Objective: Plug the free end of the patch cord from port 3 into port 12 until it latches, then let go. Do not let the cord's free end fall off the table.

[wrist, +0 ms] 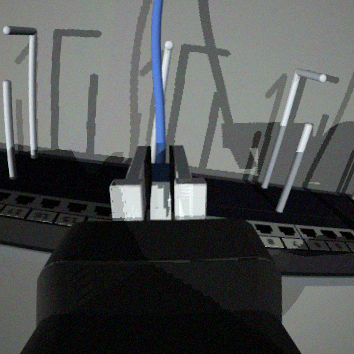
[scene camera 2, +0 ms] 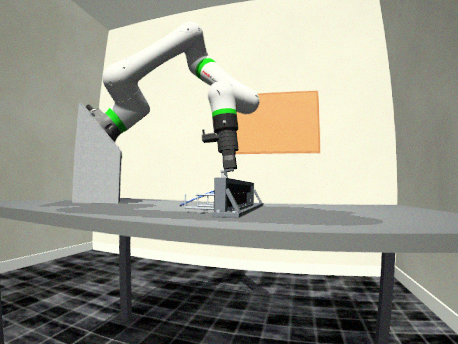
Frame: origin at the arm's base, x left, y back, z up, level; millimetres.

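Seen in the pictures: gripper, fingertip midpoint: (wrist: pixel 160 163); arm's base, link origin: (scene camera 2: pixel 102 131).
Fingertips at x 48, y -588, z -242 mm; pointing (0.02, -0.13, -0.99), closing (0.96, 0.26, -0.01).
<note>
Pixels of each thing's top centre, then the offset from my fingertips to it. "spot": a spot on its surface instead. Level surfaces: height alone.
- cord's plug, top centre: (wrist: pixel 160 204) dx +4, dy -16, dz +20 mm
- patch panel, top centre: (wrist: pixel 147 215) (scene camera 2: pixel 230 180) dx -2, dy -20, dz +26 mm
- bent rod, surface spot: (wrist: pixel 33 95) spot: dx -104, dy +6, dz -58 mm
- grey table, surface height: dz -76 mm
My gripper (scene camera 2: pixel 226 173) (wrist: pixel 160 163) is shut on the cord's plug (wrist: pixel 160 192), a pale clear plug with a dark blue rear part. The blue cord (wrist: pixel 158 75) (scene camera 2: pixel 204 194) runs from the plug toward the top of the wrist view. The gripper is over the patch panel (scene camera 2: pixel 220 195) (wrist: pixel 80 175), whose row of ports crosses the wrist view at a slant. The gripper body and fingers hide the middle ports, and port 12 cannot be made out. Whether the plug's tip is inside a port is hidden. The cord's end at port 3 does not show in the wrist view.
White wire guides stand behind the panel: a bent rod (wrist: pixel 33 95) at left, a rod (wrist: pixel 167 65) close behind the fingers, and a bent rod (wrist: pixel 284 120) at right. The panel stands on a grey table (scene camera 2: pixel 300 232), held by slanted braces.
</note>
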